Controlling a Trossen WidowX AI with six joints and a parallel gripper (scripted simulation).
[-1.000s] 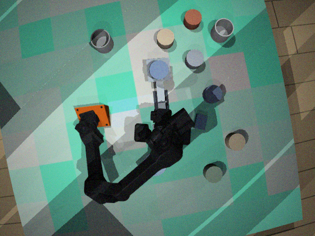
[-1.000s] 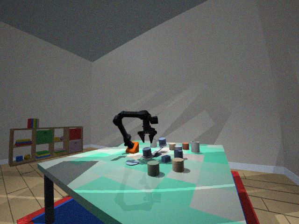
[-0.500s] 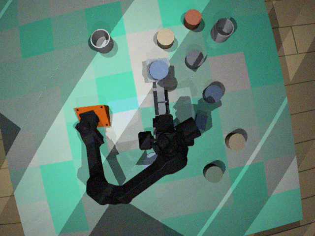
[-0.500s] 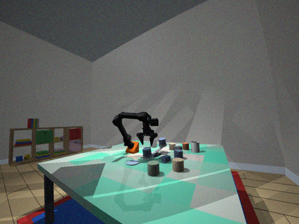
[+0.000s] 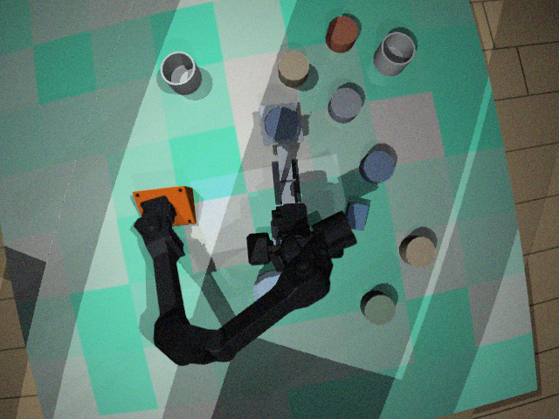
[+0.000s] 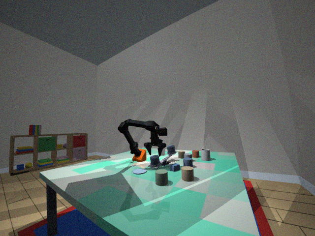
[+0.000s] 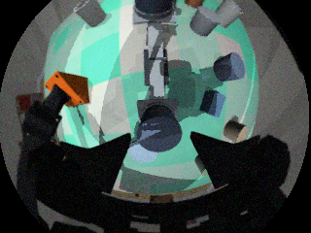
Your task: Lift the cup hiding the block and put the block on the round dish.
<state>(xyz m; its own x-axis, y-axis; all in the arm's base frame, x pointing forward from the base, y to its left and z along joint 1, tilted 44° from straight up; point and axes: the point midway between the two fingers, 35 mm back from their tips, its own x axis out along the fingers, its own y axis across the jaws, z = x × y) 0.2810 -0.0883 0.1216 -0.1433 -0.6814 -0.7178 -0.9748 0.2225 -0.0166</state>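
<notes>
My gripper tip is 50 mm above the grey block. Round my gripper tip: round dish: 70 mm behind, 110 mm to the right, 90 mm below; then blue cuboid: 150 mm ahead, 20 mm to the left, 80 mm below.
</notes>
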